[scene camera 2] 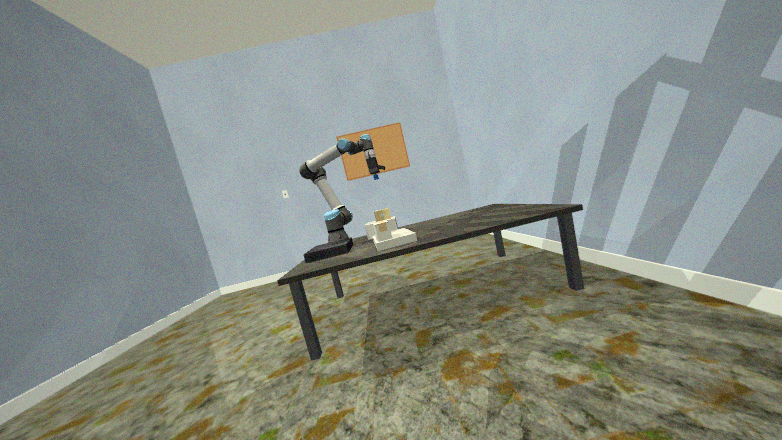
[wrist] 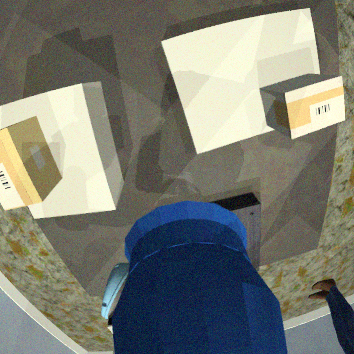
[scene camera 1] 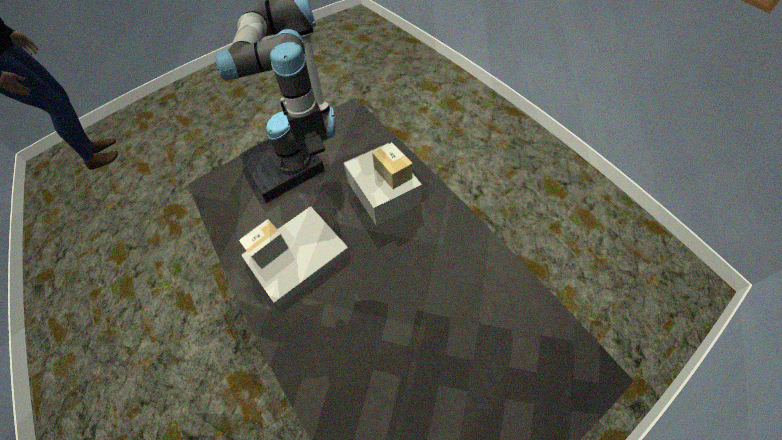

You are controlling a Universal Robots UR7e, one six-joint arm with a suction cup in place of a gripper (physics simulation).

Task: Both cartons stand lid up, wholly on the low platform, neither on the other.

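Frame: origin at the arm's base, x back, y right, z up, level; centimetres.
Where they show: hand, its tool point: [scene camera 2: 376, 179] [wrist: 186, 251]; arm's base, origin of its link: [scene camera 2: 339, 241] [scene camera 1: 293, 160].
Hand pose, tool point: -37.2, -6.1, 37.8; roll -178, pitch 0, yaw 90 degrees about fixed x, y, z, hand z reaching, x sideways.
Each offset is from my tool point to the top centre of the thing, as dx, dy, dz. Level surfaces: height alone.
The low platform @(-4.1, +18.5, -39.0) [scene camera 1: 322, 235] [scene camera 2: 403, 239] [wrist: 225, 100] is a wide white block. A carton @(-0.1, +26.7, -28.6) [scene camera 1: 265, 245] [scene camera 2: 383, 226] [wrist: 315, 107] stands near one corner of it, with its taped, barcoded face up; its far base edges are hidden, so a slight overhang cannot be told. The other carton @(+6.8, -26.4, -23.1) [scene camera 1: 394, 168] [scene camera 2: 382, 215] [wrist: 40, 160], tan, stands on the taller white block, with its labelled face up. My gripper [scene camera 2: 375, 177] [wrist: 187, 215], a blue suction cup, is open and holds nothing. It hangs well above both cartons, touching neither; its cup is hidden in scene camera 1.
The taller white block @(+8.7, -22.6, -31.8) [scene camera 1: 362, 174] [scene camera 2: 370, 230] [wrist: 92, 175] stands beside the low platform, with a gap between them. The arm's dark base [scene camera 1: 273, 183] [scene camera 2: 328, 251] is behind both on the dark table @(dz -43.7) [scene camera 1: 437, 273] [scene camera 2: 464, 227]. A person [scene camera 1: 49, 98] stands off the table.
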